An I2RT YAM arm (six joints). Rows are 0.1 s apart.
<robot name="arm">
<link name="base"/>
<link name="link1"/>
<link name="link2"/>
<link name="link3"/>
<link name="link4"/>
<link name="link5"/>
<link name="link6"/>
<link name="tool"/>
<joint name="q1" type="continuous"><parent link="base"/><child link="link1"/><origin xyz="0 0 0.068" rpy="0 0 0"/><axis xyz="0 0 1"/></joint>
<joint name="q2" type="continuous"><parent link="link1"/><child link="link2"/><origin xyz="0.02 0.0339 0.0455" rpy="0 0 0"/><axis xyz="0 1 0"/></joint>
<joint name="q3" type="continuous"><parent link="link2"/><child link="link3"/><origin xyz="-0.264 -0.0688 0" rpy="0 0 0"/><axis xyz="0 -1 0"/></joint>
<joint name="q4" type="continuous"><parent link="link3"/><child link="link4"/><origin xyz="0.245 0.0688 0.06" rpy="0 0 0"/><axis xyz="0 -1 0"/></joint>
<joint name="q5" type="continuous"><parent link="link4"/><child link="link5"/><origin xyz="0.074 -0.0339 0.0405" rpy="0 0 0"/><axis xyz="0 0 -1"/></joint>
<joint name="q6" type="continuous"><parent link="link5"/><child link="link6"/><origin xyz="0.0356 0 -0.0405" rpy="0 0 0"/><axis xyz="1 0 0"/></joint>
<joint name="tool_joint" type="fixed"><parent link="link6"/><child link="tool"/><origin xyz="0 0 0" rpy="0 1.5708 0"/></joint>
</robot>
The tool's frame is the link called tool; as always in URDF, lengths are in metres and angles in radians. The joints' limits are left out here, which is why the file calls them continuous.
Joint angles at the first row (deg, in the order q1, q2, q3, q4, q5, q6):
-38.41 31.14 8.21 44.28 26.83 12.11
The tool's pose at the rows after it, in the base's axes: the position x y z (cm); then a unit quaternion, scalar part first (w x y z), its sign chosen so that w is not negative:
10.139 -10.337 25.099 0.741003 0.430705 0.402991 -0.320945
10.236 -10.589 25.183 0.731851 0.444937 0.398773 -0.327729
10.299 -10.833 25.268 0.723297 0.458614 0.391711 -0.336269
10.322 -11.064 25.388 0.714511 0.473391 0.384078 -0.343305
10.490 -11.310 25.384 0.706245 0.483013 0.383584 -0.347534
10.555 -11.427 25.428 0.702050 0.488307 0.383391 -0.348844
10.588 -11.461 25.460 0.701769 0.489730 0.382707 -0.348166
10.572 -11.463 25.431 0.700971 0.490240 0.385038 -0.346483
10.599 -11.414 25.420 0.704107 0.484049 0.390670 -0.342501
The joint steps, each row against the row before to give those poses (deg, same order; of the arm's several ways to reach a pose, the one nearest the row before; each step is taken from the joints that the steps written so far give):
-0.04 1.05 1.09 -0.79 3.37 0.67
-0.15 1.06 0.70 -0.51 1.88 0.44
-0.17 1.09 0.58 0.00 2.04 0.28
-0.24 0.79 0.70 -0.59 2.01 0.60
-0.10 1.20 0.59 -0.44 1.19 0.42
-0.09 0.41 0.42 -0.63 0.54 0.38
0.00 0.17 0.15 -0.08 0.11 0.21
-0.09 -0.21 0.05 -0.67 -0.25 0.26
0.00 -0.22 -0.08 -0.14 -1.11 -0.15

